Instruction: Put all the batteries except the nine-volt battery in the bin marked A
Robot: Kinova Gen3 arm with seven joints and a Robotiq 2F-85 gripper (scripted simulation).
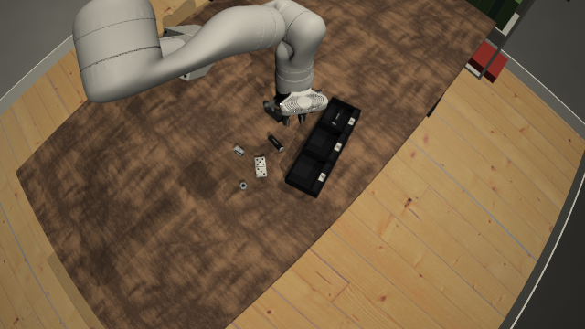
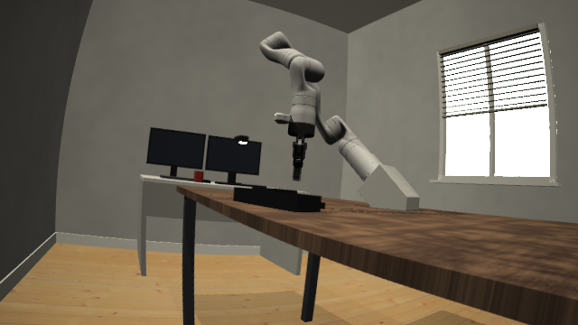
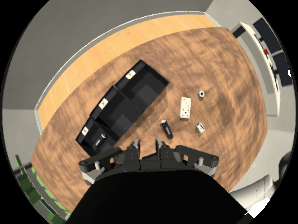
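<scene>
My hand is 120 mm to the left of the white domino, 90 mm above it and 10 mm past it. Round my hand: metal nut 180 mm to the right, 90 mm below, 10 mm behind; black nine-volt battery 80 mm below, 60 mm behind, 20 mm to the left; grey metal piece 120 mm to the right, 80 mm below, 70 mm behind.
</scene>
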